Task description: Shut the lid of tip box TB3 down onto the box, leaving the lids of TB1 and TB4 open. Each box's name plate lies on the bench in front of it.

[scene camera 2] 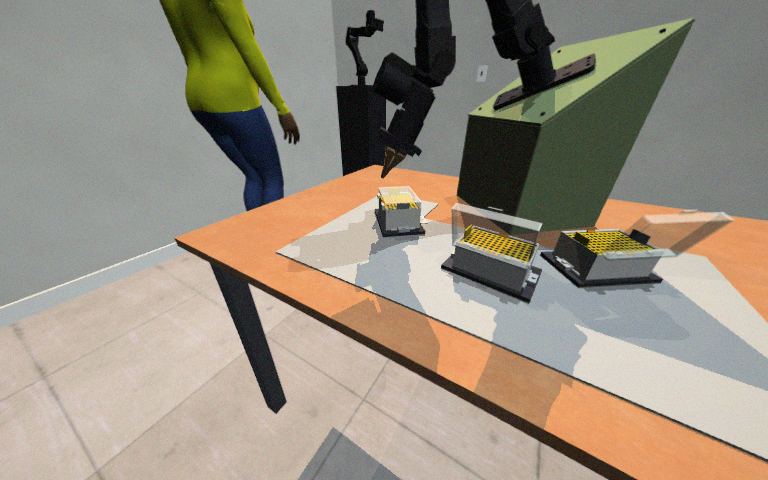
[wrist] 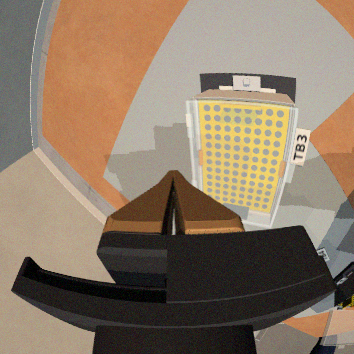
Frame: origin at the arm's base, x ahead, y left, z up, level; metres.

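Seen in the pictures: gripper, fingertip midpoint: (scene camera 2: 382, 177) (wrist: 173, 177); arm's base, link origin: (scene camera 2: 539, 86).
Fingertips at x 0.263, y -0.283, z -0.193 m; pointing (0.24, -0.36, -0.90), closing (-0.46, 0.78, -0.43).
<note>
Pixels of each thing's top centre, then the offset from my fingertips to it. Level surfaces: height alone.
- Tip box TB3, top centre: (wrist: 250, 174) (scene camera 2: 403, 193) dz -0.039, dx -0.021, dy +0.050 m
- middle box, top centre: (scene camera 2: 500, 237) dz -0.050, dx +0.081, dy +0.293 m
- right box, top centre: (scene camera 2: 604, 235) dz -0.050, dx -0.026, dy +0.460 m
- grey-white mat, surface height: dz -0.116 m
- orange bench, surface height: dz -0.119 m
Tip box TB3 (scene camera 2: 399, 220) (wrist: 243, 96) stands at the far left of the mat; its name plate (wrist: 300, 146) reads TB3. Its clear lid (scene camera 2: 398, 191) (wrist: 260, 218) lies over the yellow tip rack and looks level and down on the box. My gripper (scene camera 2: 382, 176) (wrist: 173, 177) is shut and empty, with its tips above and beside the box, apart from the lid. The middle box (scene camera 2: 492, 270) has its clear lid (scene camera 2: 495, 219) standing upright and open. The right box (scene camera 2: 621, 268) has its lid (scene camera 2: 688, 226) tilted back open. Their name plates cannot be read in the scene view.
The boxes stand on a grey-white mat (scene camera 2: 322, 249) on the orange bench (scene camera 2: 243, 237). The green slanted pedestal (scene camera 2: 589, 152) carrying the arm's base rises behind the middle and right boxes. A person (scene camera 2: 226, 67) stands beyond the bench's left edge.
</note>
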